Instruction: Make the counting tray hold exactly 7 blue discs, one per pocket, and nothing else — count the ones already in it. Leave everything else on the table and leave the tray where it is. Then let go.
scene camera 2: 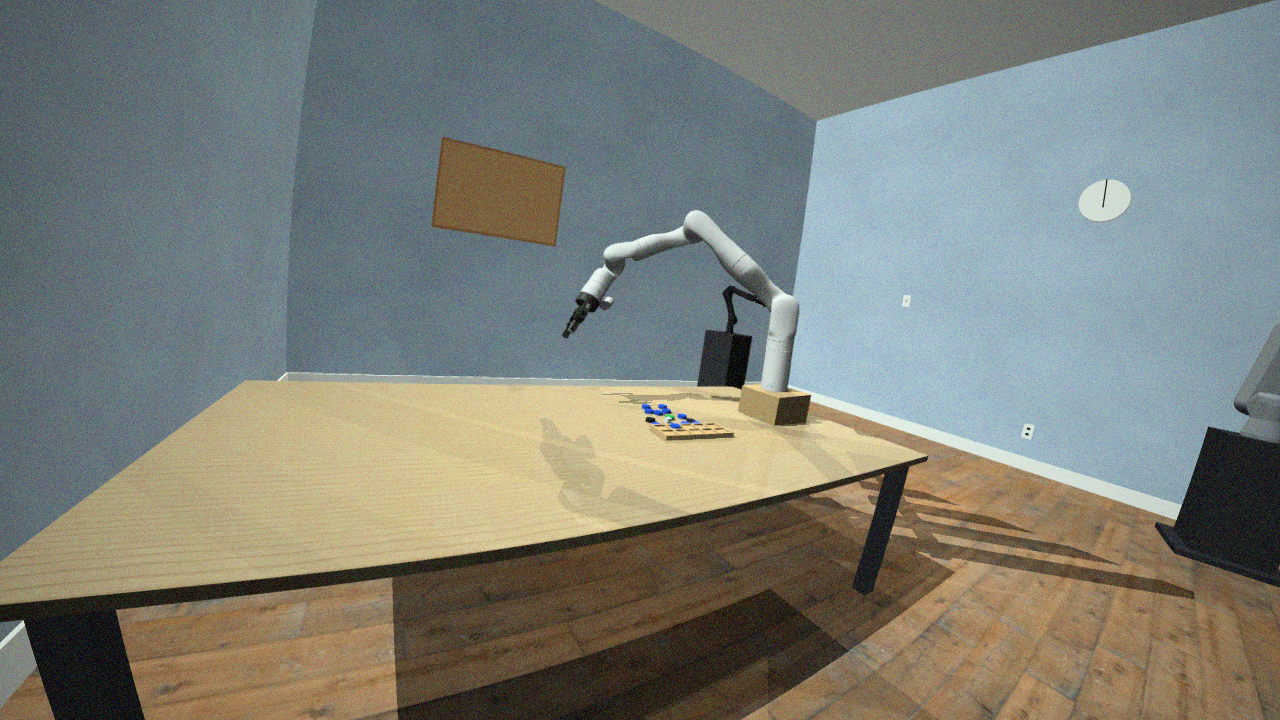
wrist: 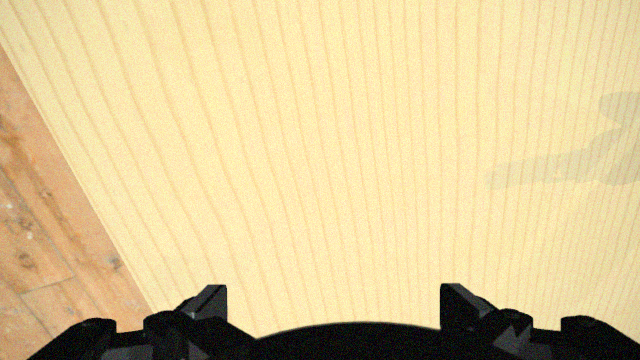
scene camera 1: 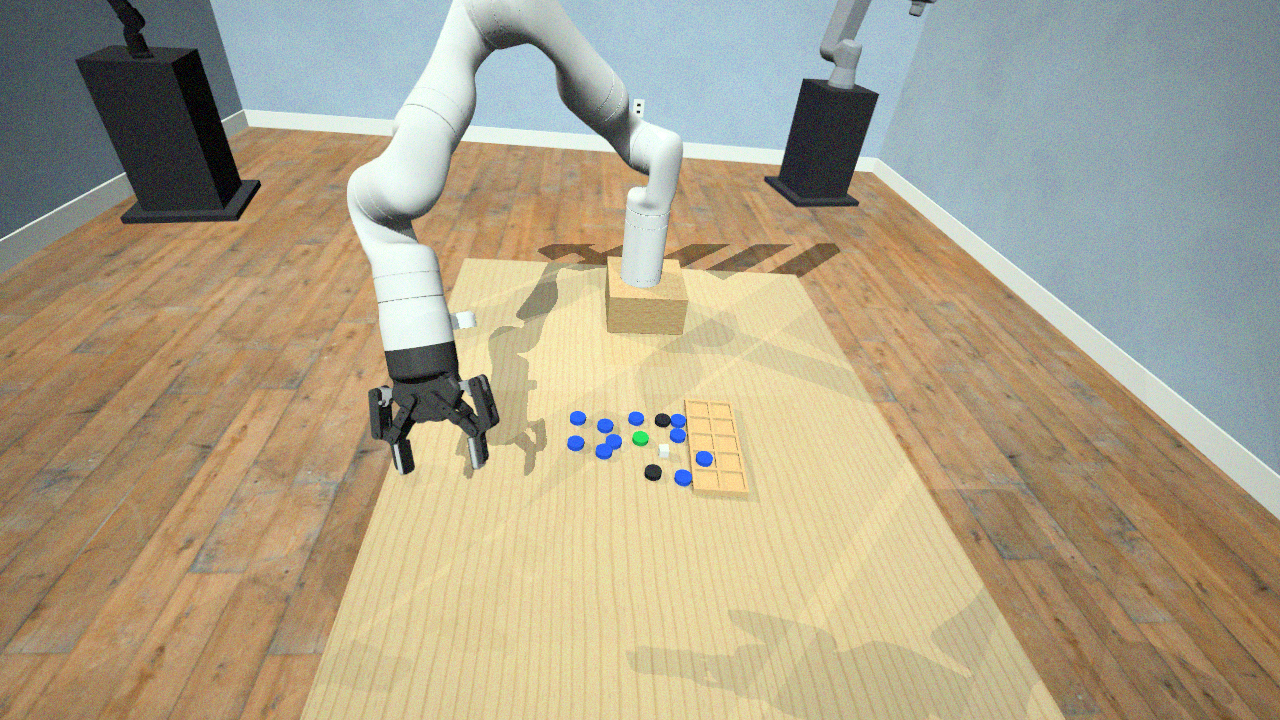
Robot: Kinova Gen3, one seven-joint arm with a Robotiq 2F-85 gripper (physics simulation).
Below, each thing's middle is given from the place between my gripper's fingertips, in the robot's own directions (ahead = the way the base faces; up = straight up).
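Wooden counting tray [scene camera 1: 711,426]: 20 cm below my hand, 44 cm left of it, 15 cm behind it.
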